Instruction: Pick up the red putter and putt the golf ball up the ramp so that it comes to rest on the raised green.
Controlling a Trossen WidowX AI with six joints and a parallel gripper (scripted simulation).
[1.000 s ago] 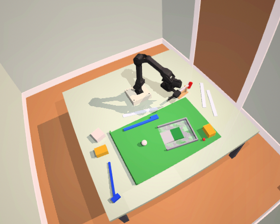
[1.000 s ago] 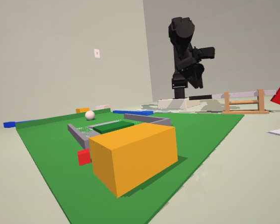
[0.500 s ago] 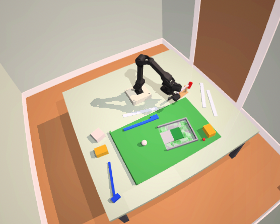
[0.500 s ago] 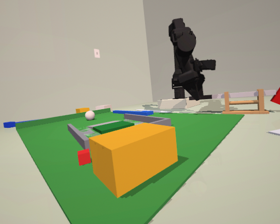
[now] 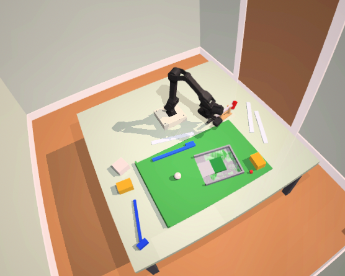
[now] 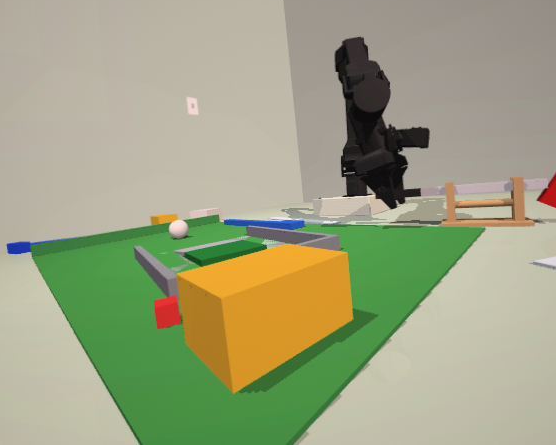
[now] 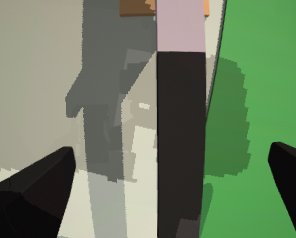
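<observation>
Right now my gripper tip is 30 mm past the wooden rack and 130 mm to the right of it. Also, from my gripper tip: white golf ball: 250 mm ahead, 400 mm to the right, 10 mm below; then red cube: 450 mm ahead, 30 mm below; then pale block: 20 mm ahead, 690 mm to the right, 10 mm below.
</observation>
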